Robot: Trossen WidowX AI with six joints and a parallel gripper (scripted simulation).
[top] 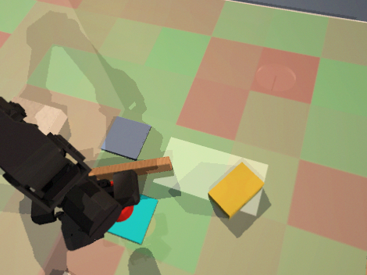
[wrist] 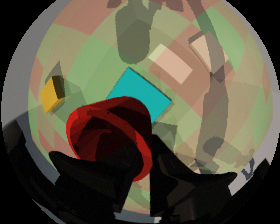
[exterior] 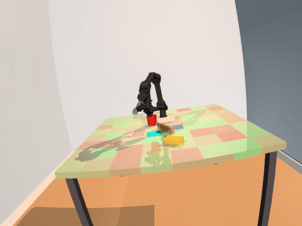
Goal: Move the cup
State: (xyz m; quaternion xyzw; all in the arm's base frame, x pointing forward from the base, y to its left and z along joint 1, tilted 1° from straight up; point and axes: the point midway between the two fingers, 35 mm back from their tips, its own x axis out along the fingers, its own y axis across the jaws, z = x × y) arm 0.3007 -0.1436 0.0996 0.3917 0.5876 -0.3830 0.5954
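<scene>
Now: gripper tip 30 mm short of the cyan pad, 10 mm to the right of it and 120 mm above it. The rest, counted from my gripper tip: red cup (30 mm ahead, 10 mm to the left); wooden bar (10 mm behind, 110 mm to the left, 90 mm below); blue-grey pad (40 mm behind, 200 mm to the left, 120 mm below).
</scene>
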